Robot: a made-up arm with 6 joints.
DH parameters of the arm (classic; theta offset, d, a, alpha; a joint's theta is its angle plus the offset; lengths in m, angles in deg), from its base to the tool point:
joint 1: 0 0.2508 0 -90
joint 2: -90 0 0.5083 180
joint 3: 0 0 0 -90
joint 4: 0 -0.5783 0 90
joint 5: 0 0.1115 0 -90
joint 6: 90 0 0 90
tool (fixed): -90 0 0 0
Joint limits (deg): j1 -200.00..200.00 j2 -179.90..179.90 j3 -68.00..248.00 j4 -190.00..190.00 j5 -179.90..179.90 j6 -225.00..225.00
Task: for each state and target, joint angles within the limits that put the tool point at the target. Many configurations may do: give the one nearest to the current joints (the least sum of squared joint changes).
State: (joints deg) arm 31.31 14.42 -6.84 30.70 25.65 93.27
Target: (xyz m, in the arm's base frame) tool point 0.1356 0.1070 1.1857
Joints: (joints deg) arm 61.61 -22.61 21.49 52.15 25.65 93.27
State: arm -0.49 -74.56 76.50 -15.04 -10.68 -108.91
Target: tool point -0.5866 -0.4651 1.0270
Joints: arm 30.12 -53.60 74.13 -14.63 -10.68 -108.91
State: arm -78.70 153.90 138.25 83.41 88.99 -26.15
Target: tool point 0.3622 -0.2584 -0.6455
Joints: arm -36.52 179.79 127.69 94.07 88.99 -26.15
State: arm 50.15 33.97 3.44 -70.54 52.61 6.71
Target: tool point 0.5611 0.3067 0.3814
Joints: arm 32.35 19.07 -7.31 -68.37 52.61 6.71
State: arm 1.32 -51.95 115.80 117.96 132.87 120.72
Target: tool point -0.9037 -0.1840 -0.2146
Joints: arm 14.51 -95.70 119.42 115.67 132.87 120.72
